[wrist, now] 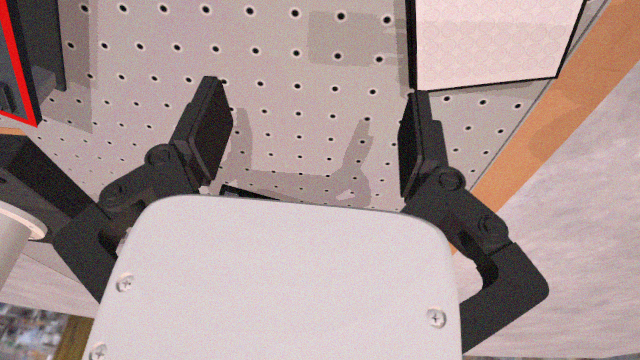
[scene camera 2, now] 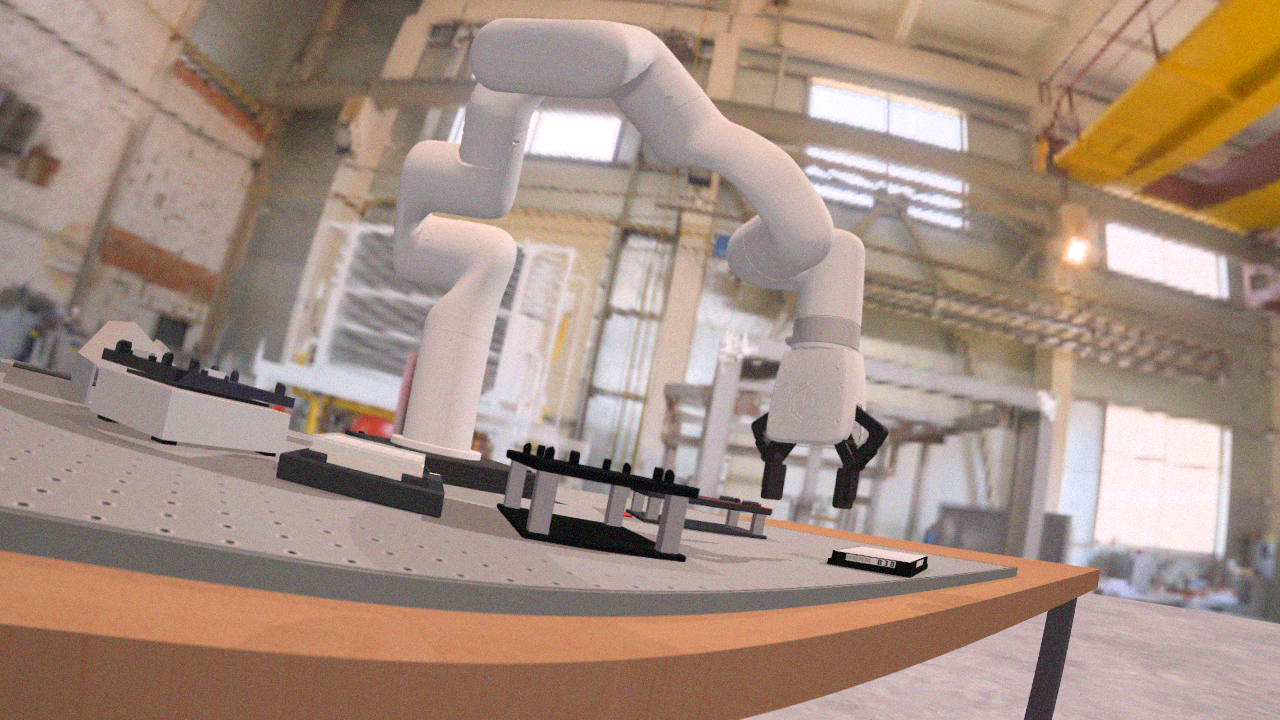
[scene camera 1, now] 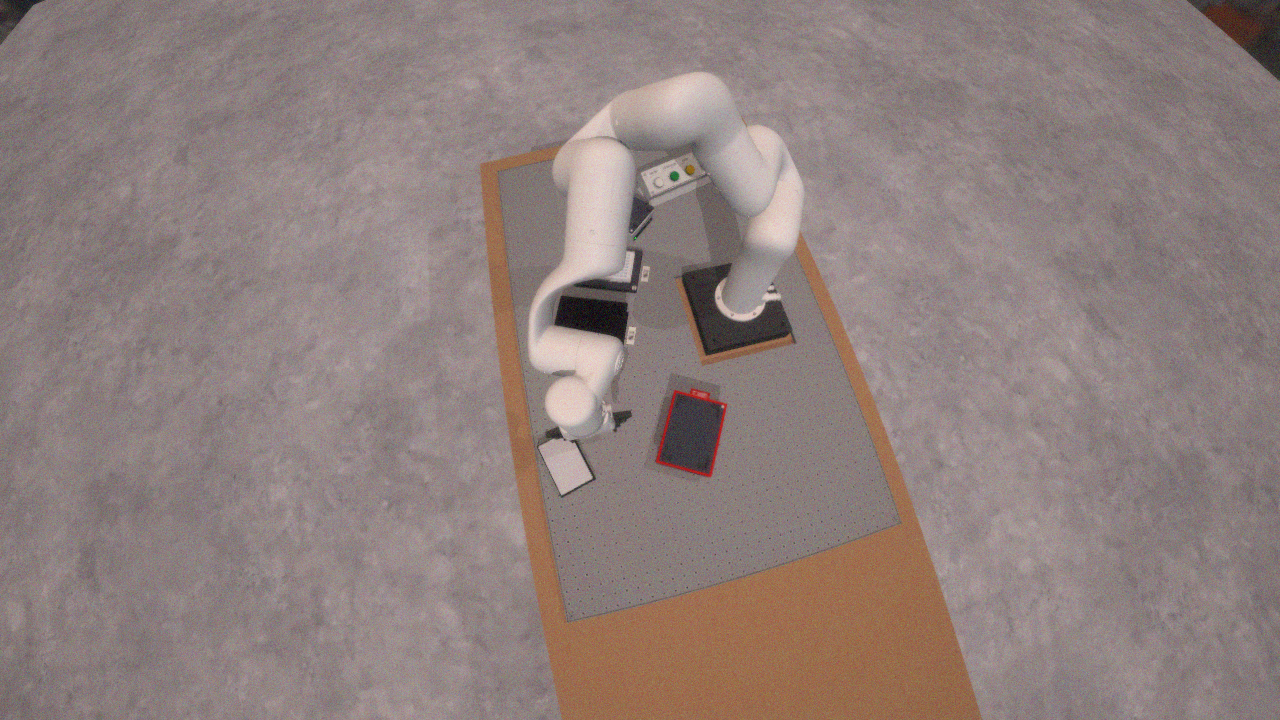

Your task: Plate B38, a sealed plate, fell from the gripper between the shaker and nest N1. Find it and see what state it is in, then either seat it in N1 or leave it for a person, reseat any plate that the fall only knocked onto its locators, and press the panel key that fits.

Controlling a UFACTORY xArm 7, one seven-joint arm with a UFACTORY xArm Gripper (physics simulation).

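Where they show: gripper, fingertip midpoint: (wrist: 314,105) (scene camera 2: 805,503); arm's base, link origin: (scene camera 2: 434,451) (scene camera 1: 739,298).
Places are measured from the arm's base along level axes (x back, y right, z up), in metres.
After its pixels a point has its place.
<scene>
A plate (scene camera 1: 565,465) {x -0.430, y -0.378, z -0.014 m} (scene camera 2: 877,561) {x -0.466, y -0.318, z -0.018 m} (wrist: 495,40) {x -0.447, y -0.343, z -0.014 m} with a pale top and dark skirt lies flat, top up, on the perforated board near the table's long edge. Faint well circles show through its top. Side print shows in scene camera 2 but is too small to read surely. My gripper (scene camera 1: 588,426) {x -0.362, y -0.308, z 0.026 m} (scene camera 2: 807,497) {x -0.362, y -0.308, z 0.026 m} (wrist: 314,105) {x -0.362, y -0.308, z 0.026 m} is open and empty, pointing down above the board, beside and higher than the plate. In the wrist view one finger appears close to its corner. An empty raised black nest (scene camera 1: 590,315) {x -0.366, y -0.041, z 0.027 m} (scene camera 2: 601,467) {x -0.306, y -0.097, z 0.029 m} stands behind the gripper; its tag is unreadable.
A red-edged raised nest (scene camera 1: 691,432) {x -0.151, y -0.321, z 0.011 m} (wrist: 19,65) {x -0.199, y -0.281, z 0.012 m} stands across from the plate. A low dark nest (scene camera 2: 358,483) {x -0.404, y 0.129, z -0.018 m} holds a white plate (scene camera 1: 626,266) {x -0.277, y 0.101, z 0.006 m} (scene camera 2: 368,454) {x -0.387, y 0.124, z 0.002 m}. The shaker (scene camera 2: 187,411) {x -0.356, y 0.266, z -0.002 m} and key panel (scene camera 1: 681,173) {x -0.114, y 0.379, z 0.034 m} are farther away, partly hidden by the arm in scene camera 1.
</scene>
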